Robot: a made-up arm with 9 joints. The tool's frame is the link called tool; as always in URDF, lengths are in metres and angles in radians.
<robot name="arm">
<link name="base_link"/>
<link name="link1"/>
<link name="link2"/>
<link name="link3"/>
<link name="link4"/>
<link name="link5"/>
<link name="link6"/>
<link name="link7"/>
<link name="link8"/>
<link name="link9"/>
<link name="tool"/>
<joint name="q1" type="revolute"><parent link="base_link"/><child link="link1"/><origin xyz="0.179 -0.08 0.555" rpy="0 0 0"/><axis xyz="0 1 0"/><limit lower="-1.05" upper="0.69"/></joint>
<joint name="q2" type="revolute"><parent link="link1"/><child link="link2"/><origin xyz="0.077 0.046 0.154" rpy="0 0 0"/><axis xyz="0.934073 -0.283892 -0.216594"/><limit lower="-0.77" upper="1.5"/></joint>
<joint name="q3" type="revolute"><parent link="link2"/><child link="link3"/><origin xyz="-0.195 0.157 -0.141" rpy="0 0 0"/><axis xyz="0.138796 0.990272 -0.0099"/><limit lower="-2.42" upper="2.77"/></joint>
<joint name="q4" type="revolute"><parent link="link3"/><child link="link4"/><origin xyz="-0.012 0.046 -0.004" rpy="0 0 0"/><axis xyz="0 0 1"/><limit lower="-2.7" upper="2.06"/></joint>
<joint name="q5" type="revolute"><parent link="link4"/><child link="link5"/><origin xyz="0.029 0.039 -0.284" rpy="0 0 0"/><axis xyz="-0.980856 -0.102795 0.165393"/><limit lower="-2.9" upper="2.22"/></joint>
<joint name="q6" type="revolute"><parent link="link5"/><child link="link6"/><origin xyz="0.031 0 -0.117" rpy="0 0 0"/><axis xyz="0.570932 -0.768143 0.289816"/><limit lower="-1.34" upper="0.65"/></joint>
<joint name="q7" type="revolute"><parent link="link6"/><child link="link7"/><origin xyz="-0.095 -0.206 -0.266" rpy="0 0 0"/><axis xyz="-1 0 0"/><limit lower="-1.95" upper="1.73"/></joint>
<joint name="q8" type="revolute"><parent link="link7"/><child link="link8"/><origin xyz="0.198 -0.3 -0.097" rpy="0 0 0"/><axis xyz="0 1 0"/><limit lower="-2.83" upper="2.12"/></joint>
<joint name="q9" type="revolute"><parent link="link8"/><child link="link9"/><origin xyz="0.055 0.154 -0.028" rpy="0 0 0"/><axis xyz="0 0 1"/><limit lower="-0.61" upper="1.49"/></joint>
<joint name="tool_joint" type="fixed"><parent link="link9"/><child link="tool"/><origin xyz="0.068 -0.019 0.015" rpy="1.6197 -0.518 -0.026"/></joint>
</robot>
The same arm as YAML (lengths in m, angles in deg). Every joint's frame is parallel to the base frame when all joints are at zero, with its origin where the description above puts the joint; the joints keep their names.
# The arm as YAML. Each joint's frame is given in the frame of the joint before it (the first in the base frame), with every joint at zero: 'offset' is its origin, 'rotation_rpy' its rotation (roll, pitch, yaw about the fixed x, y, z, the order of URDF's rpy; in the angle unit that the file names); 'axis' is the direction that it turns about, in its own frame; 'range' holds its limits. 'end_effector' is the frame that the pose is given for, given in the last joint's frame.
length_unit: m
angle_unit: deg
chain:
  - id: q1
    offset: [0.179, -0.08, 0.555]
    rotation_rpy: [0.0, 0.0, 0.0]
    axis: [0.0, 1.0, 0.0]
    range: [-60.16, 39.53]
  - id: q2
    offset: [0.077, 0.046, 0.154]
    rotation_rpy: [0.0, 0.0, 0.0]
    axis: [0.934073, -0.283892, -0.216594]
    range: [-44.12, 85.94]
  - id: q3
    offset: [-0.195, 0.157, -0.141]
    rotation_rpy: [0.0, 0.0, 0.0]
    axis: [0.138796, 0.990272, -0.0099]
    range: [-138.66, 158.71]
  - id: q4
    offset: [-0.012, 0.046, -0.004]
    rotation_rpy: [0.0, 0.0, 0.0]
    axis: [0.0, 0.0, 1.0]
    range: [-154.7, 118.03]
  - id: q5
    offset: [0.029, 0.039, -0.284]
    rotation_rpy: [0.0, 0.0, 0.0]
    axis: [-0.980856, -0.102795, 0.165393]
    range: [-166.16, 127.2]
  - id: q6
    offset: [0.031, 0.0, -0.117]
    rotation_rpy: [0.0, 0.0, 0.0]
    axis: [0.570932, -0.768143, 0.289816]
    range: [-76.78, 37.24]
  - id: q7
    offset: [-0.095, -0.206, -0.266]
    rotation_rpy: [0.0, 0.0, 0.0]
    axis: [-1.0, 0.0, 0.0]
    range: [-111.73, 99.12]
  - id: q8
    offset: [0.198, -0.3, -0.097]
    rotation_rpy: [0.0, 0.0, 0.0]
    axis: [0.0, 1.0, 0.0]
    range: [-162.15, 121.47]
  - id: q9
    offset: [0.055, 0.154, -0.028]
    rotation_rpy: [0.0, 0.0, 0.0]
    axis: [0.0, 0.0, 1.0]
    range: [-34.95, 85.37]
end_effector:
  offset: [0.068, -0.019, 0.015]
  rotation_rpy: [92.8, -29.68, -1.49]

